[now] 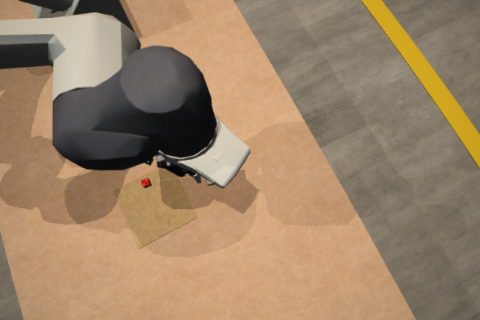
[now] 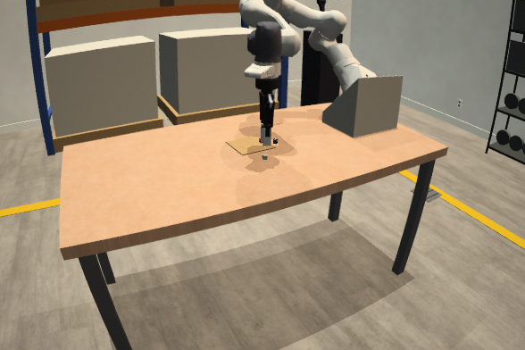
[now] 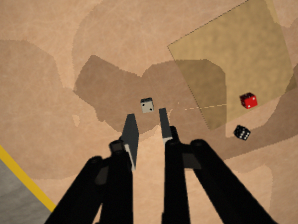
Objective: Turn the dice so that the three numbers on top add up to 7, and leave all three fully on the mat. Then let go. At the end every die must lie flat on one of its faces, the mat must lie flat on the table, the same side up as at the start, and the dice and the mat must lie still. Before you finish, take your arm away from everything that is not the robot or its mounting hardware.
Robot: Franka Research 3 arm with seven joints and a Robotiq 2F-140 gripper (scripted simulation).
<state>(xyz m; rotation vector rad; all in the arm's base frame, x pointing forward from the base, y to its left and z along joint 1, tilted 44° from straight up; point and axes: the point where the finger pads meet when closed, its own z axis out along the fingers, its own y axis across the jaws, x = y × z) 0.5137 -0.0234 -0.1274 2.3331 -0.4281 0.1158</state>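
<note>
Right now the white die is 8 cm below my hand. Round my hand: black die: 11 cm behind, 10 cm to the right, 8 cm below; then red die: 12 cm to the right, 8 cm below, 6 cm behind; then tan mat: 13 cm to the right, 9 cm below, 1 cm behind.
</note>
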